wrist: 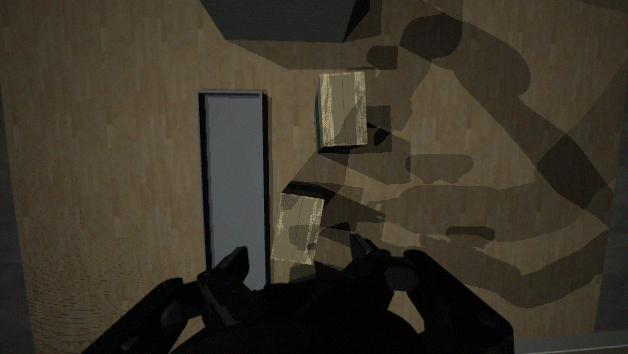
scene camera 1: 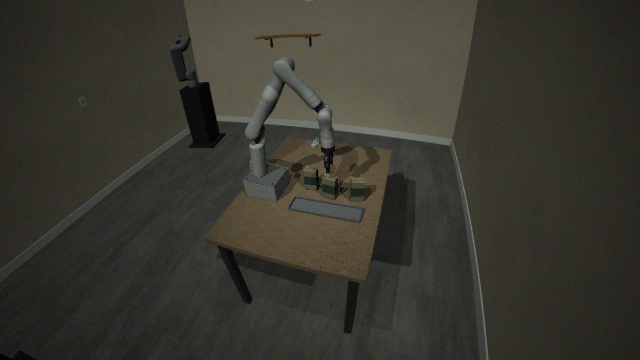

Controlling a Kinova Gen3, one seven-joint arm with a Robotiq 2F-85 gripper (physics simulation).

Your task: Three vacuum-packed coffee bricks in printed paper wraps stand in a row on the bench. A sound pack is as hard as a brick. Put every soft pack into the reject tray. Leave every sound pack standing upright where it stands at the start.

Note:
In view: my gripper [wrist: 300,251] and a grey reject tray [wrist: 231,123].

